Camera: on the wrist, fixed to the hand. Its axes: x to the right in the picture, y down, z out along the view.
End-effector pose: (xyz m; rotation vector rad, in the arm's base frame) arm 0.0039 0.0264 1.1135 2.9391 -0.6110 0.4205
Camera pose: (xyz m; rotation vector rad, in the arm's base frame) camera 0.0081 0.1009 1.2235 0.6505 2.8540 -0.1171
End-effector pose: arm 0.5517 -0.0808 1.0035 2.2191 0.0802 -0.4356
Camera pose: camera 0.5785 0.0483 1.0203 -0.0033 -2.4724 1.1879
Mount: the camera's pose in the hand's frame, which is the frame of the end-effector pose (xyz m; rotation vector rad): 0.0077 -0.0641 -0.1162 0.1115 0.0175 -3.1013
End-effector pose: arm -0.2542 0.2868 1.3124 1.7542 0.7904 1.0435
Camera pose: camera -0.3596 0.3616 1.2811 -0.7394 1.8567 -1.1551
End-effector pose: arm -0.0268 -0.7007 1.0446 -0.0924 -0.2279 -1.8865
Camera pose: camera -0.0841 -0.7118 0.9252 -0.2625 0.1443 1.2736
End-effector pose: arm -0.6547 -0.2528 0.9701 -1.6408 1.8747 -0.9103
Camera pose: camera -0.6986 -0.2448 1.0953 1.8118 1.5770 0.7297
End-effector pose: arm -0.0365 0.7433 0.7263 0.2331 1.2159 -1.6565
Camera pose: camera -0.1360 0.8288 0.7048 1.0774 -0.1896 1.2141
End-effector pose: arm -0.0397 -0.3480 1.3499 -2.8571 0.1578 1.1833
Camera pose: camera 0.0545 -0.2942 1.4268 -0.1756 -2.2783 -0.0559
